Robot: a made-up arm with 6 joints. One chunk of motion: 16 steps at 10 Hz.
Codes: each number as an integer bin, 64 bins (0 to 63) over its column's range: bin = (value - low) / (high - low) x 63, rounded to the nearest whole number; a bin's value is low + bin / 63 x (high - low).
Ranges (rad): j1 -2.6..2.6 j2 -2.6..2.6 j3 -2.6..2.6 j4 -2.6..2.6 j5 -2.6..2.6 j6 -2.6..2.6
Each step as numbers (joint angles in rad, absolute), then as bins.
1 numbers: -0.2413 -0.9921 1.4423 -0.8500 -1.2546 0.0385
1 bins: 29 19 49 21 16 32
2 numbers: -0.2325 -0.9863 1.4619 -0.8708 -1.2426 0.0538
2 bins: 29 20 49 21 16 32
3 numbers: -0.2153 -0.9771 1.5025 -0.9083 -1.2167 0.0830
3 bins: 29 20 50 20 17 33
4 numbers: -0.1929 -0.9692 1.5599 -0.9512 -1.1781 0.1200
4 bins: 29 20 50 20 17 33
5 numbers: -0.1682 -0.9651 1.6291 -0.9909 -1.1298 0.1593
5 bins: 29 20 51 19 18 33
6 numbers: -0.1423 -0.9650 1.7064 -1.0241 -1.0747 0.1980
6 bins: 30 20 52 19 18 34
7 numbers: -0.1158 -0.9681 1.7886 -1.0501 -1.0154 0.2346
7 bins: 30 20 53 19 19 34
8 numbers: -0.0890 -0.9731 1.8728 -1.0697 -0.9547 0.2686
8 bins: 30 20 54 19 20 35
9 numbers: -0.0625 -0.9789 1.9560 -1.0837 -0.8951 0.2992
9 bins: 31 20 55 18 21 35
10 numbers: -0.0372 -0.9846 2.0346 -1.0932 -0.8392 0.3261
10 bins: 31 20 56 18 21 35
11 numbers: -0.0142 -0.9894 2.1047 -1.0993 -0.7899 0.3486
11 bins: 31 20 57 18 22 36
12 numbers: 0.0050 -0.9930 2.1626 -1.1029 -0.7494 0.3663
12 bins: 32 19 58 18 22 36
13 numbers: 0.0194 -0.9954 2.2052 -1.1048 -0.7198 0.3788
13 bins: 32 19 58 18 23 36
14 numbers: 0.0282 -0.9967 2.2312 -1.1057 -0.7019 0.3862
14 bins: 32 19 59 18 23 36
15 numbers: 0.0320 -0.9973 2.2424 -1.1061 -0.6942 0.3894
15 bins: 32 19 59 18 23 36
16 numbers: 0.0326 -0.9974 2.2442 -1.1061 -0.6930 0.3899
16 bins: 32 19 59 18 23 36
